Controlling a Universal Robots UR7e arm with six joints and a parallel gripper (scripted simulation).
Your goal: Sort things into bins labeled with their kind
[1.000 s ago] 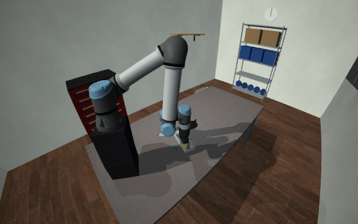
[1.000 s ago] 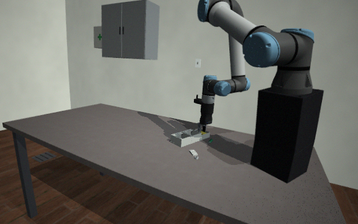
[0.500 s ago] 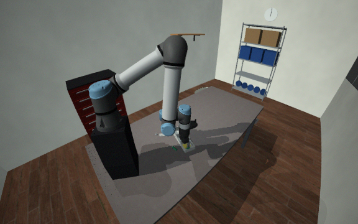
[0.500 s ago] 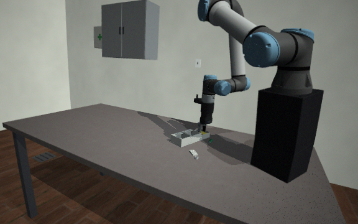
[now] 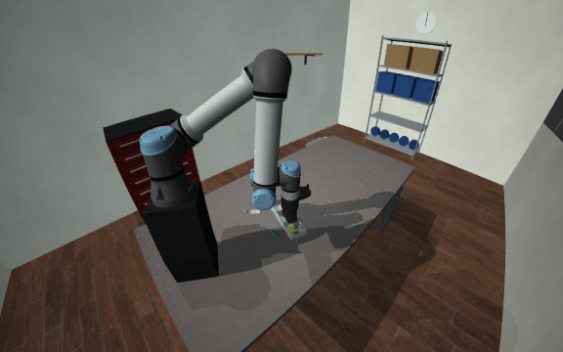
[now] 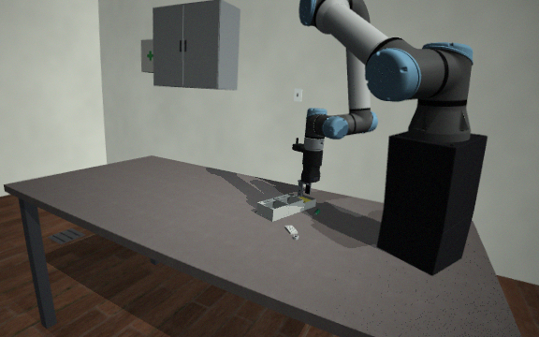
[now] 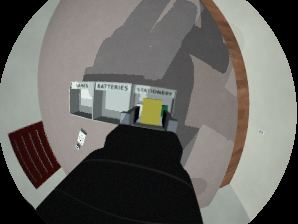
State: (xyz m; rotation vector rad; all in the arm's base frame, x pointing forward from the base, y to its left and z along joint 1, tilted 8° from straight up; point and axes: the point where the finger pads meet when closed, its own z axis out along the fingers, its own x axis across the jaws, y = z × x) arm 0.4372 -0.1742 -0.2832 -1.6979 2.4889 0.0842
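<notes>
The yellow block is 4 cm below my hand. Also, from my hand: slim green thing: 7 cm behind, 6 cm to the left, 6 cm below.
</notes>
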